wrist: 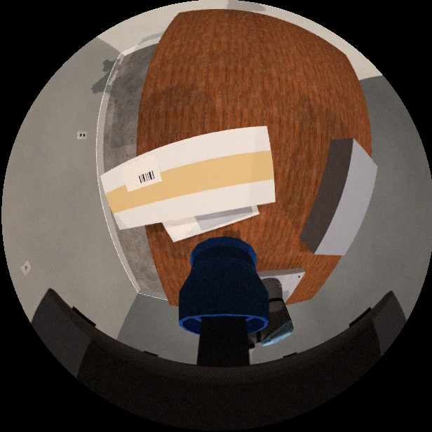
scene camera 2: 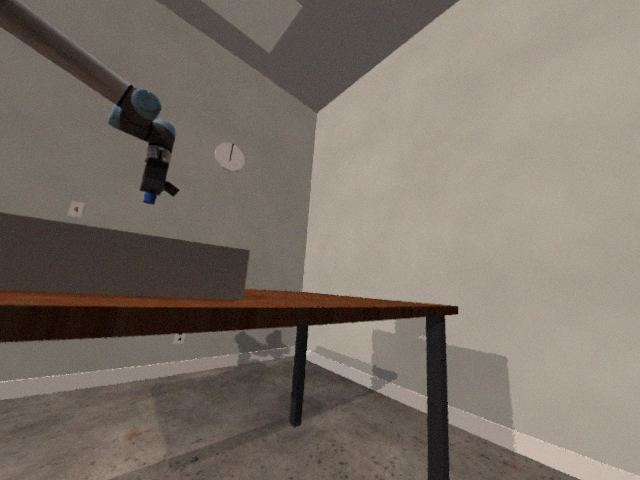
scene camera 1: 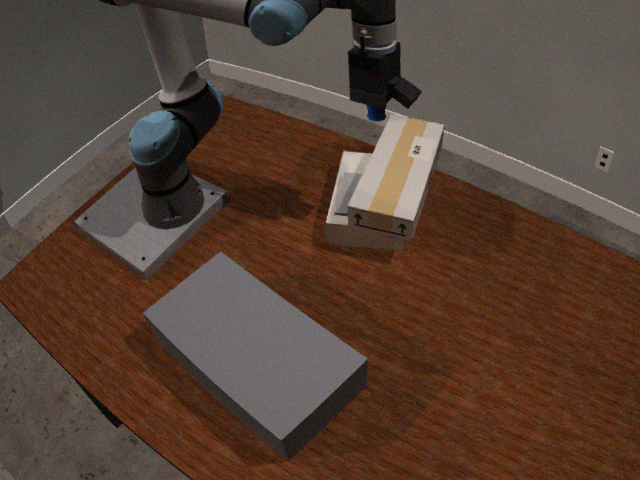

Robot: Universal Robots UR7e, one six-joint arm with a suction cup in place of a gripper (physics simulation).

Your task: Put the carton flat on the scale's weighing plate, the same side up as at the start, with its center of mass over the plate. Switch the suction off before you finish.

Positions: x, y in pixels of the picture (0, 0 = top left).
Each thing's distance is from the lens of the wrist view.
my suction cup (wrist: 223, 281): 0.04 m
large grey block (wrist: 345, 189): 0.42 m
The marked spots on the large grey block and my suction cup are 0.40 m apart.
